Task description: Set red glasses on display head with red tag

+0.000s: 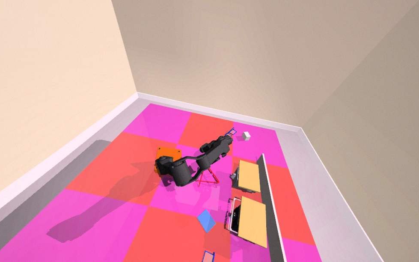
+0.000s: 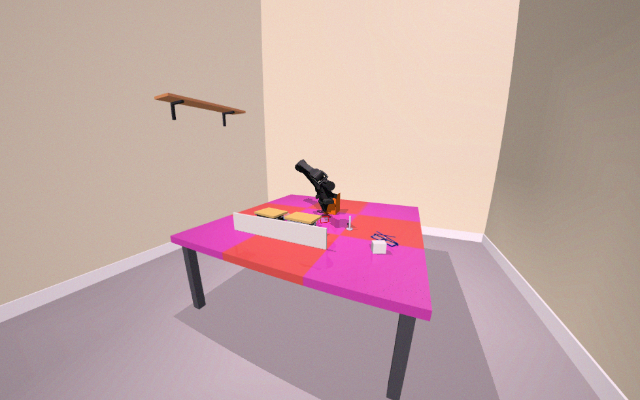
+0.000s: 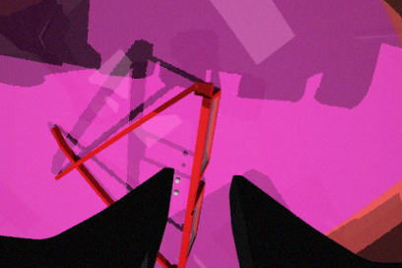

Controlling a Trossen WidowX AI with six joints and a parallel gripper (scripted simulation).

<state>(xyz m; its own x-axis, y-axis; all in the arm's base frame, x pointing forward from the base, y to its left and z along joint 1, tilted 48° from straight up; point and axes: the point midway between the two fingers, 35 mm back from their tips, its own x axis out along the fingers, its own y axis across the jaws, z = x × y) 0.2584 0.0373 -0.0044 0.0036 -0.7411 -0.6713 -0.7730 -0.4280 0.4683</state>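
Right now the stand is 19 cm to the left of my gripper tip, 7 cm ahead of it and 5 cm below it. From my gripper tip the other things lie so: white wall: 34 cm ahead, 17 cm to the right, 2 cm below; blue card: 28 cm to the right, 7 cm below, 1 cm ahead; white block: 37 cm to the left, 31 cm ahead, 5 cm below.
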